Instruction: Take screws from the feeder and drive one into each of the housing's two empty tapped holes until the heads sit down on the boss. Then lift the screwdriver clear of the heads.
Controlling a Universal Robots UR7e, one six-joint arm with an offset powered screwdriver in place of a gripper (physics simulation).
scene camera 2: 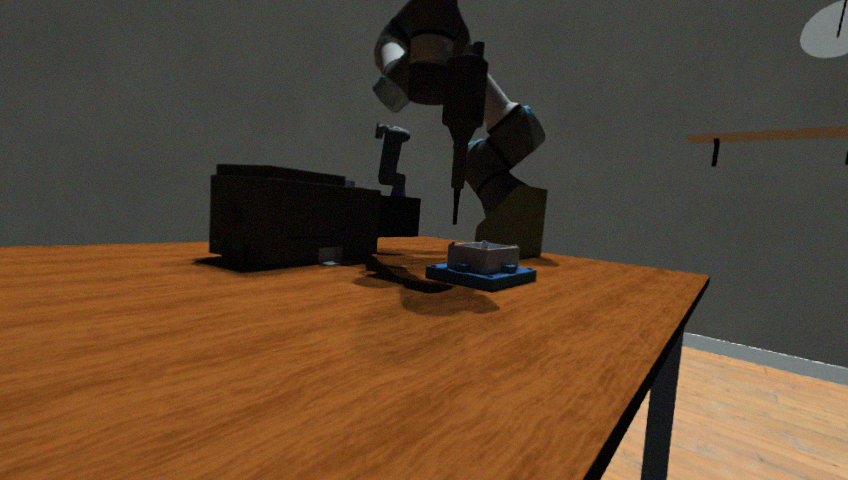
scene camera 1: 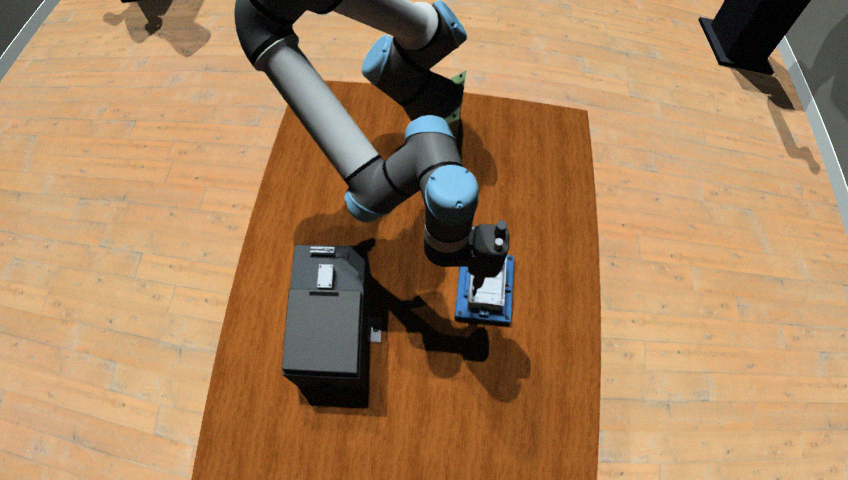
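Observation:
The light grey housing [scene camera 1: 491,290] [scene camera 2: 480,259] sits upright in the blue fixture [scene camera 1: 483,320] [scene camera 2: 493,284]. Small bumps stand at its rim corners in scene camera 2; I cannot tell which are screw heads. The tapped holes are too small to make out. My screwdriver [scene camera 1: 476,290] [scene camera 2: 455,223] points straight down, its bit tip a little above the housing's left side and apart from it. Whether a screw is on the tip is too small to tell. The dark screw feeder [scene camera 1: 324,333] [scene camera 2: 291,220] stands left of the housing, with a small pale outlet plate [scene camera 1: 375,334] [scene camera 2: 330,255] on its near side.
The wooden table [scene camera 1: 547,380] [scene camera 2: 267,368] bears the feeder, the fixture and my arm's green base bracket [scene camera 1: 459,79] [scene camera 2: 517,223]. Another small arm [scene camera 2: 390,157] stands on a black block [scene camera 2: 399,217] behind the feeder. A shelf [scene camera 2: 773,135] is on the wall at right.

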